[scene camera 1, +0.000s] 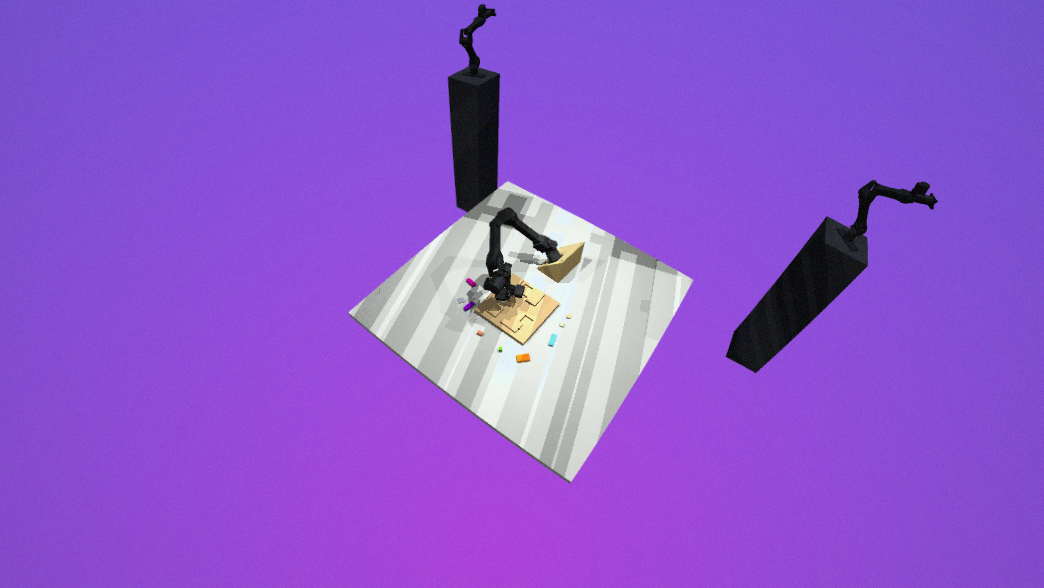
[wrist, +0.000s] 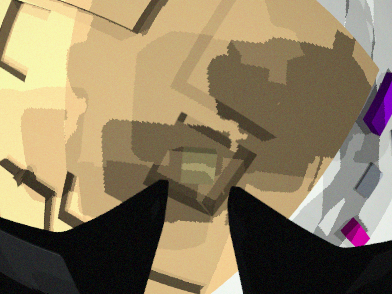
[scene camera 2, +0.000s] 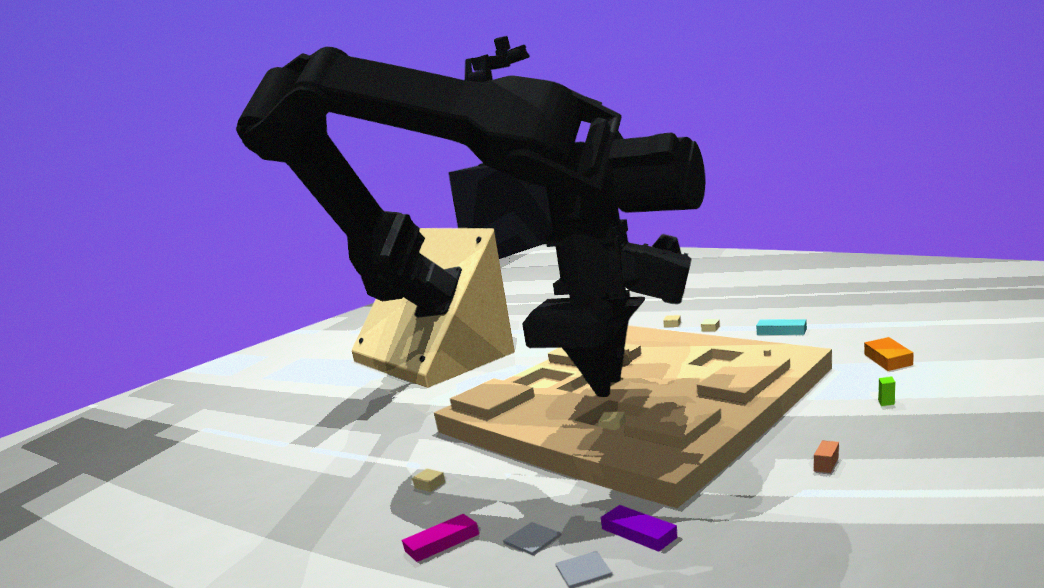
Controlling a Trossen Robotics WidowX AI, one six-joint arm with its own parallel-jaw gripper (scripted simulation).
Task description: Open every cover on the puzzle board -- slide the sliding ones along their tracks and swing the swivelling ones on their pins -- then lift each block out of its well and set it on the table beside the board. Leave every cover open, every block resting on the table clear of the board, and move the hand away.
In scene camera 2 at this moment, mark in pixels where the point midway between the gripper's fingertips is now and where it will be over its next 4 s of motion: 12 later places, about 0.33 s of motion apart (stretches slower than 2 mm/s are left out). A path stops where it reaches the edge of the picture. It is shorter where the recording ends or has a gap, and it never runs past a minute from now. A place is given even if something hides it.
My gripper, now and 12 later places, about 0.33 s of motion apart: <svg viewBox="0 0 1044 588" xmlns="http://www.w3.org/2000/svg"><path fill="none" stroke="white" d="M608 388L608 390L610 397L610 407L611 411L611 418L612 420L610 412L609 399L607 386L605 370L602 344L595 326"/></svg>
